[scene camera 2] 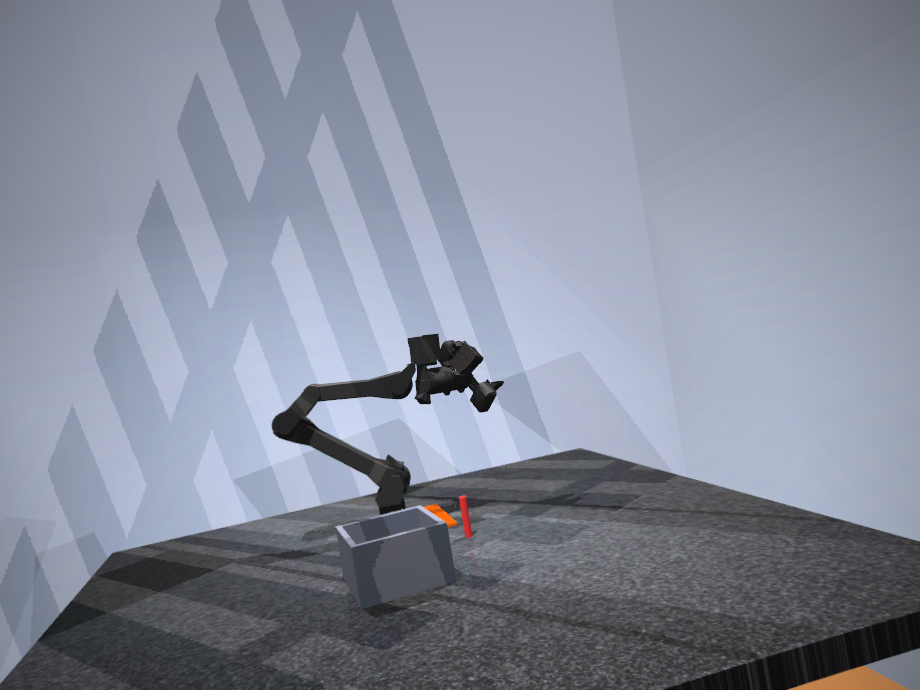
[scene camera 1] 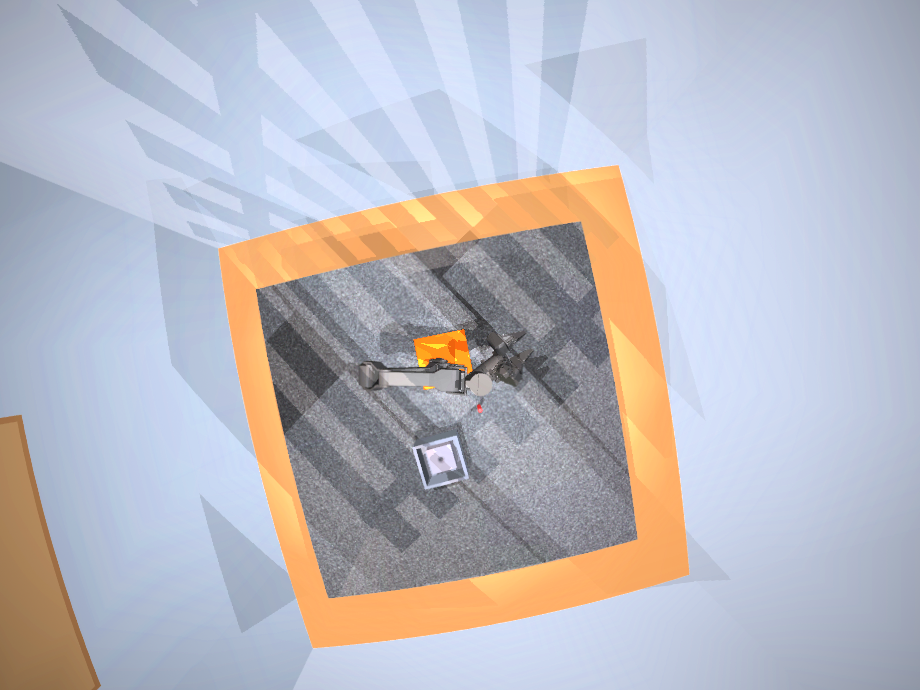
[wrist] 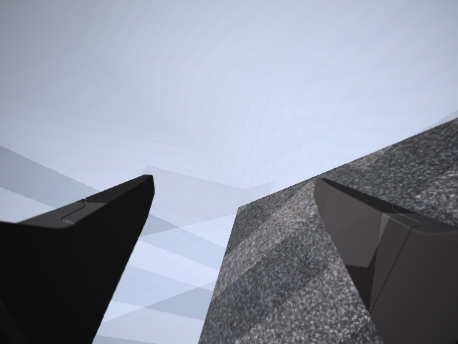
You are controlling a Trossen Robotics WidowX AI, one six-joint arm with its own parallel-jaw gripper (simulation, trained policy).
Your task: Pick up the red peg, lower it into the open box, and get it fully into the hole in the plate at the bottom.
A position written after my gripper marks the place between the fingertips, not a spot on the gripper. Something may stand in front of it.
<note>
I see my gripper (scene camera 2: 492, 370) and a grey box (scene camera 2: 388, 557).
My gripper is seen too in scene camera 1 (scene camera 1: 529, 340) and in the wrist view (wrist: 235, 185). The wrist view does not show the grey box: it is out of frame.
</note>
